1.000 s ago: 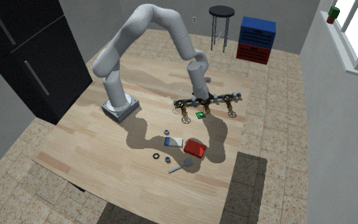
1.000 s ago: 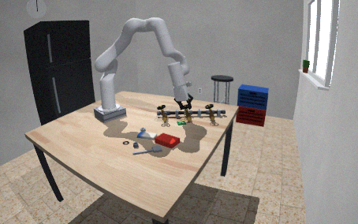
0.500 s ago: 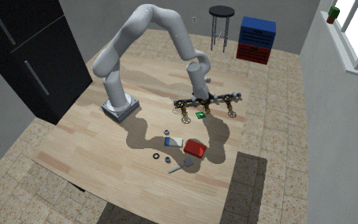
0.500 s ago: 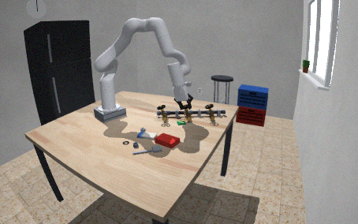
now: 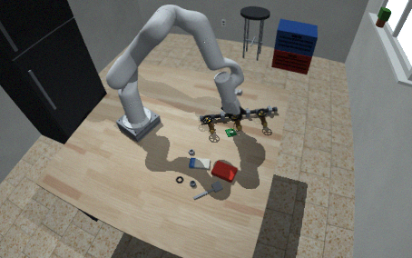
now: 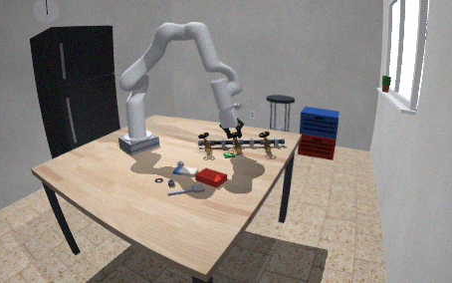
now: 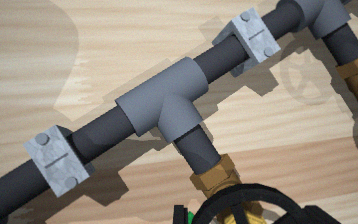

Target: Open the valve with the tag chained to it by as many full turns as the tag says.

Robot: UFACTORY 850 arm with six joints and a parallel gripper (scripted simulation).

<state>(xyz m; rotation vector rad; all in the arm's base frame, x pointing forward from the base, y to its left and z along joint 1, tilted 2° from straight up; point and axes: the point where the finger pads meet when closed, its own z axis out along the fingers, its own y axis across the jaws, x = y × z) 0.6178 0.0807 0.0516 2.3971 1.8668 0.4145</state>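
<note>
My hand is 10 cm above the green tag, 5 cm to the left of it and 3 cm past it. The rest, counted from my hand: grey scraper: 44 cm to the right, 10 cm below, 6 cm behind; then red box: 33 cm to the right, 9 cm below, 1 cm behind; then white block: 30 cm to the right, 15 cm behind, 10 cm below.
</note>
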